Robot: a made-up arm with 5 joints.
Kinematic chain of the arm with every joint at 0, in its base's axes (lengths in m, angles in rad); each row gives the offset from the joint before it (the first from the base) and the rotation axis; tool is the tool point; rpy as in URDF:
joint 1: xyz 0.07 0 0.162 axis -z
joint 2: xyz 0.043 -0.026 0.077 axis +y
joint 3: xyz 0.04 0 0.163 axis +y
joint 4: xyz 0.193 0 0.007 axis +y
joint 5: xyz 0.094 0.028 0 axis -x
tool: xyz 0 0 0 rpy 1.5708 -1.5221 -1.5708
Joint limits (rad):
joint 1: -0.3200..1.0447
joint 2: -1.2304..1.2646
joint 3: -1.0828..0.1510
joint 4: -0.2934..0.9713
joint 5: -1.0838..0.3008
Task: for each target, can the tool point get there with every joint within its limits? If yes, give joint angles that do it. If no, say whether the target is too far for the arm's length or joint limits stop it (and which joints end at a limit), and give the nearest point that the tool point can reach.
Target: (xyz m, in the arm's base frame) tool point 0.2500 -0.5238 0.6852
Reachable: no: too far | nearest point 0.2631 -0.3285 0.5405 | short by 0.243 m
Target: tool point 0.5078 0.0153 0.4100
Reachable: yes | joints -0.0303 0.5197 -0.7661 0.2937 -0.8387
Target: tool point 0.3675 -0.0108 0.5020
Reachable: yes | joints 0.0429 -0.1812 -0.4359 0.8522 -0.2520
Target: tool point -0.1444 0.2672 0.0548
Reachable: no: joint limits stop it (at a limit: joint 1, joint 2, joint 3, joint 4) | nearest point 0.2390 0.0581 -0.0040 | short by 0.441 m
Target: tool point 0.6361 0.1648 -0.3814
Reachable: no: too far | nearest point 0.4140 0.1001 0.0038 | short by 0.449 m
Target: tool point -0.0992 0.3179 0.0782
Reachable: no: joint limits stop it (at a limit: joint 1, joint 2, joint 3, joint 4) | nearest point 0.2390 0.0581 -0.0040 | short by 0.434 m
